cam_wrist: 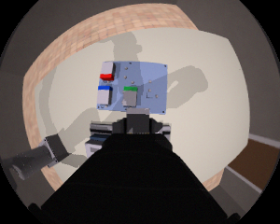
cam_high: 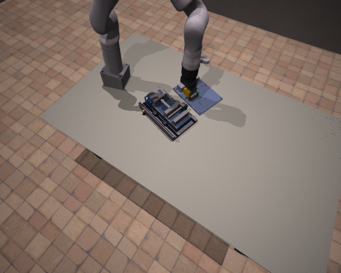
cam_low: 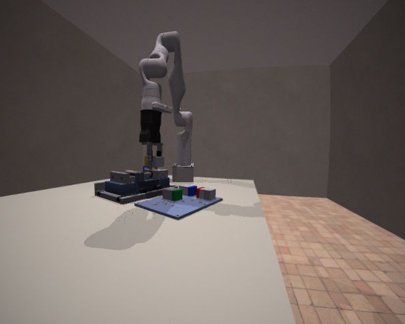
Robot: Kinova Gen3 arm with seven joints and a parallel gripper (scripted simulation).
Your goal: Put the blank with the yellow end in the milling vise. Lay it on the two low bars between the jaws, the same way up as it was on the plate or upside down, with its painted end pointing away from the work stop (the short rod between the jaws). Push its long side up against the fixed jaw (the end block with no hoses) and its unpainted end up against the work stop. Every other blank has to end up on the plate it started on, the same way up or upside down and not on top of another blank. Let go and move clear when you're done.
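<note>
Right now my hand is 130 mm to the left of the fixed jaw, 90 mm above it and 50 mm short of it. From my hand the other things lie so: green-ended blank (140 mm below, 70 mm to the left, 20 mm behind); then yellow-ended blank (20 mm below); then milling vise (120 mm to the right, 120 mm below, 50 mm behind).
</note>
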